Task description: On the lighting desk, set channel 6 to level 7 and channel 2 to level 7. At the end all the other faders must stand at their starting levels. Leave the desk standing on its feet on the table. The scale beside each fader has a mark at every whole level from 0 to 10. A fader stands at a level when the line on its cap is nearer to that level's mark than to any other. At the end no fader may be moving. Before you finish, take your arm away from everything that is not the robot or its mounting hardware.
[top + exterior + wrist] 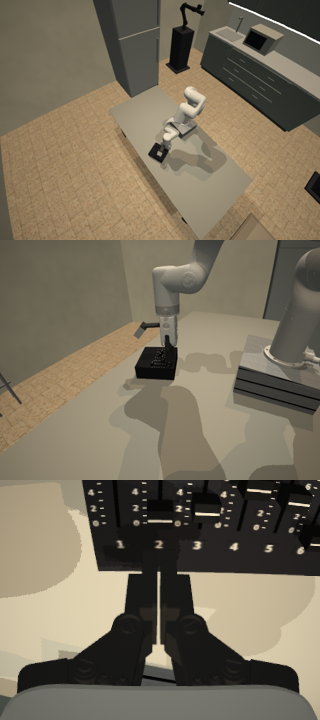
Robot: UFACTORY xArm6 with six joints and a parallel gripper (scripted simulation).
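My hand is 30 mm short of the channel 2 fader cap, 10 mm to the right of it and 30 mm above it. The rest, counted from my hand: channel 6 fader cap: 50 mm ahead, 70 mm to the right, 30 mm below; then channel 1 fader cap: 50 mm ahead, 50 mm to the left, 30 mm below.
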